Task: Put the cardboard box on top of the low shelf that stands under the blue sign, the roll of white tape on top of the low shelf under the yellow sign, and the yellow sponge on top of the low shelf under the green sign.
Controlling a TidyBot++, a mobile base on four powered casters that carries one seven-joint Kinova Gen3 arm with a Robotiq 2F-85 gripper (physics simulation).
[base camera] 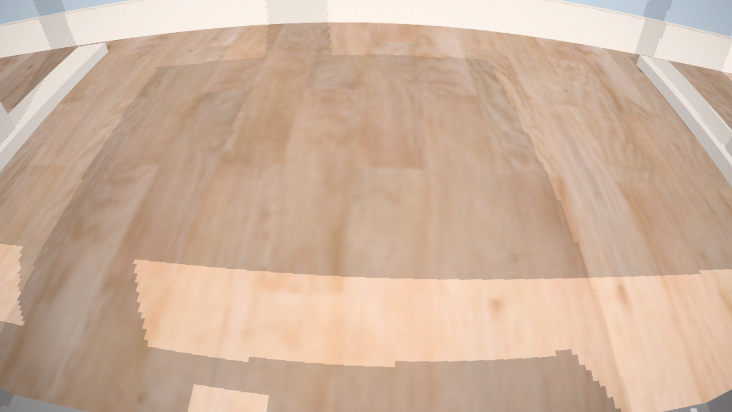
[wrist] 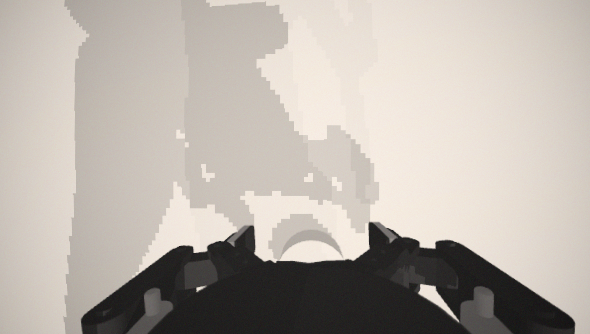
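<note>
My gripper is open, with nothing between its fingers, in the wrist view. It is above a plain pale surface. A round white thing, which looks like the roll of white tape, shows at the bottom middle in the gap between the two fingertips as seen from the camera. Its grey side and part of its white top show; the rest is hidden behind the black gripper body. The cardboard box, the yellow sponge, the low shelves and the coloured signs cannot be made out in either view.
The base camera shows a wooden floor with shadows across it. A white bar is at the left and another white bar at the right. A white skirting board crosses the back, below a pale blue wall.
</note>
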